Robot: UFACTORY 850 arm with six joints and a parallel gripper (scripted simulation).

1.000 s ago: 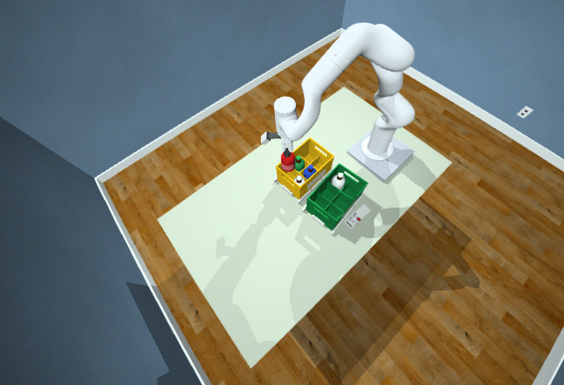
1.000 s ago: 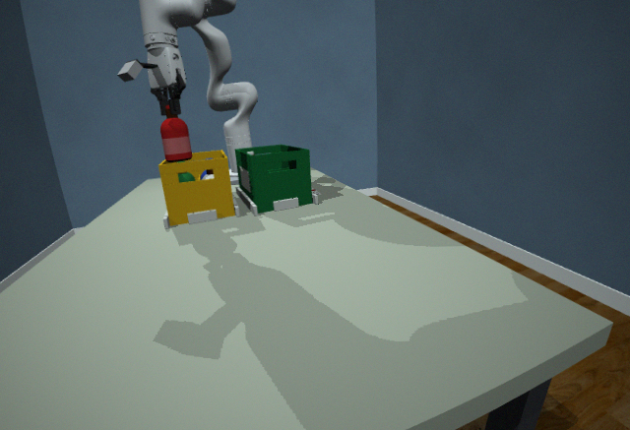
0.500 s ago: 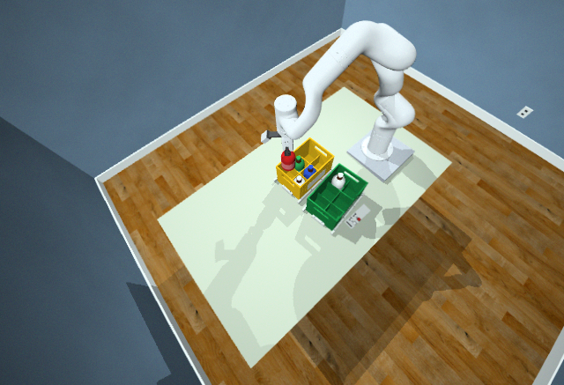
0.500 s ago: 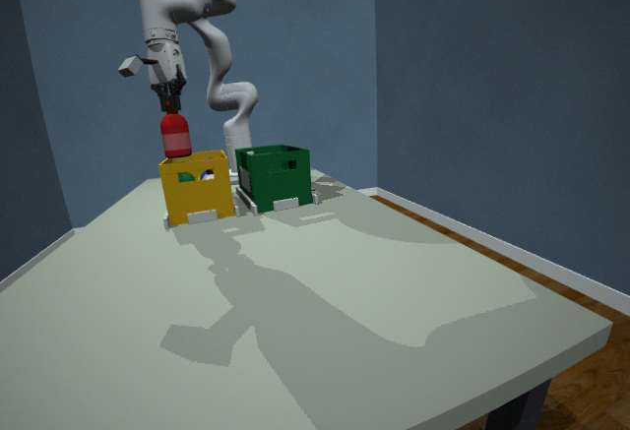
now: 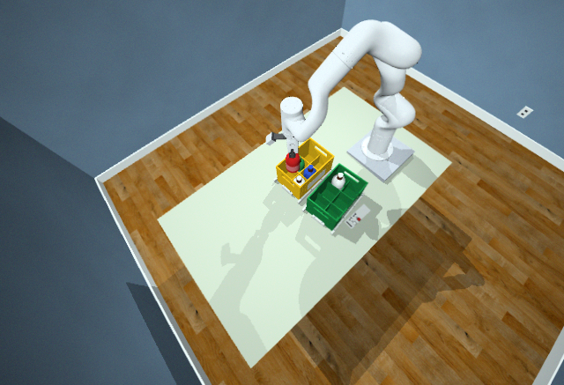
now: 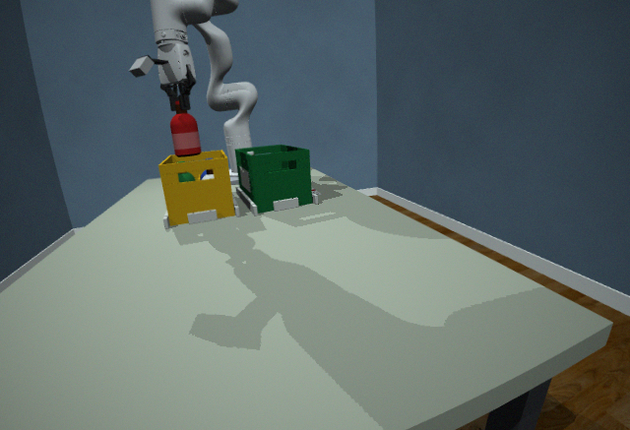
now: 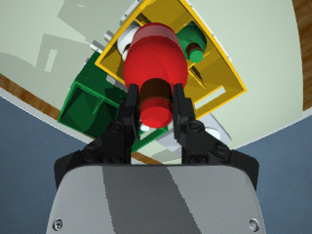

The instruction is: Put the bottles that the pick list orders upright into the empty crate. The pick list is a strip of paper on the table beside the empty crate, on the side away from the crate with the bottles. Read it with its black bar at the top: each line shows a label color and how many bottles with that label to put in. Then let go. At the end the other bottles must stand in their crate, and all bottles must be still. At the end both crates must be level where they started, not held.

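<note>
My gripper is now 7 cm above the red bottle. Round my hand: blue-label bottle: 25 cm below, 9 cm behind, 5 cm to the left; green bottle: 25 cm below, 7 cm behind, 4 cm to the right; yellow crate: 25 cm below, 8 cm behind, 1 cm to the left.
</note>
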